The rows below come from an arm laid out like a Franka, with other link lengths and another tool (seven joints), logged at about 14 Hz.
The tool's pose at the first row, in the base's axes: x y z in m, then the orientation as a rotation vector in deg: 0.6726 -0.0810 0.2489 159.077 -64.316 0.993
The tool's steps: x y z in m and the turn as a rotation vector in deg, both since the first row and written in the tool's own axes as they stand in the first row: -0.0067 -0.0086 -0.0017 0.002 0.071 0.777; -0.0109 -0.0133 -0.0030 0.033 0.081 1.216; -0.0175 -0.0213 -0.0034 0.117 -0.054 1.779; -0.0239 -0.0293 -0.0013 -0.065 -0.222 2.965; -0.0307 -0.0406 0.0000 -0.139 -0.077 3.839; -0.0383 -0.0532 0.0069 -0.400 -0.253 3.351; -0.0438 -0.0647 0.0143 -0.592 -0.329 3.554; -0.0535 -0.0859 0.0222 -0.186 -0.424 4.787; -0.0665 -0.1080 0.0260 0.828 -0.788 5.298; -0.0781 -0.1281 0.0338 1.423 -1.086 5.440; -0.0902 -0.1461 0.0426 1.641 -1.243 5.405
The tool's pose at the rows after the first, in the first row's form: 0.6738 -0.0700 0.2490 158.620 -65.379 1.178; 0.6741 -0.0636 0.2494 158.395 -65.994 1.258; 0.6749 -0.0533 0.2483 158.188 -66.831 1.180; 0.6757 -0.0435 0.2448 157.389 -68.450 0.975; 0.6786 -0.0310 0.2416 156.759 -69.592 1.230; 0.6815 -0.0178 0.2326 156.880 -68.880 0.785; 0.6852 -0.0068 0.2234 156.616 -69.115 0.594; 0.6925 0.0138 0.2122 156.252 -70.959 0.826; 0.6983 0.0379 0.2046 156.923 -72.088 0.951; 0.7035 0.0591 0.1935 157.439 -72.558 0.890; 0.7068 0.0790 0.1817 157.696 -72.623 0.791
